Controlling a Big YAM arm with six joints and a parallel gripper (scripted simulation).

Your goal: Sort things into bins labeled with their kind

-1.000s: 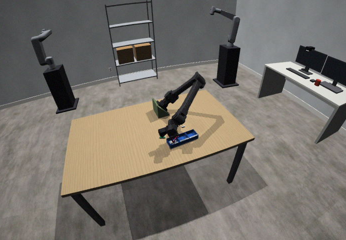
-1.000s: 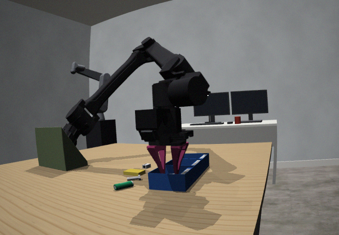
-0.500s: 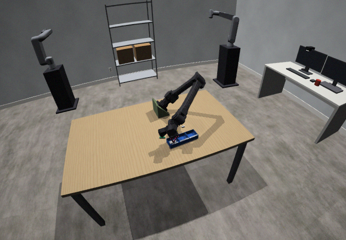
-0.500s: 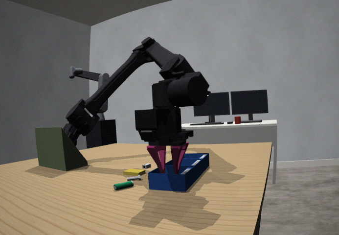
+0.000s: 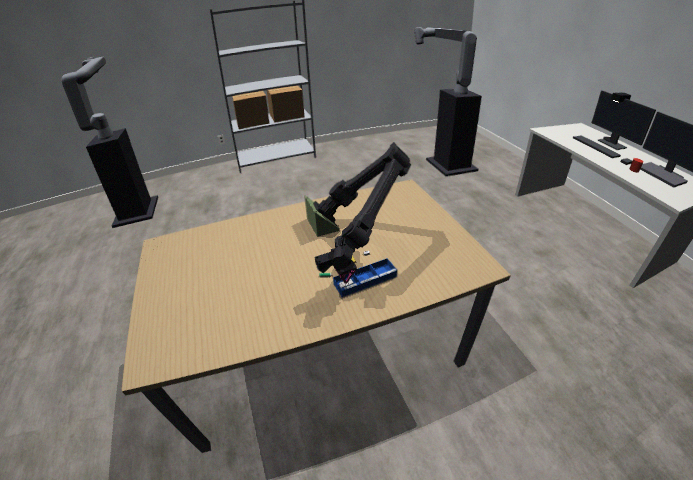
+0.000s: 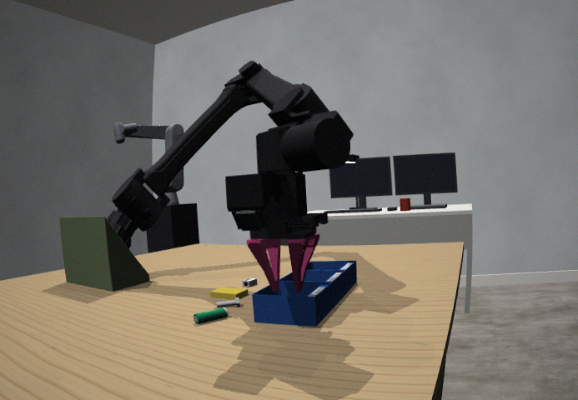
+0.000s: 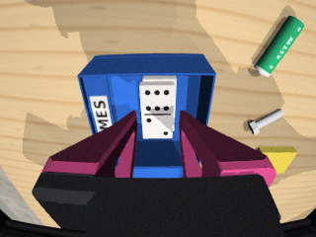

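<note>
Now: the green battery 9 cm behind my hand, 6 cm to the right of it and 4 cm below it. Also, from my hand: blue three-part bin (9 cm to the left, 3 cm below); bolt (10 cm behind, 4 cm below, 2 cm to the left); yellow block (15 cm behind, 7 cm to the left, 4 cm below).
</note>
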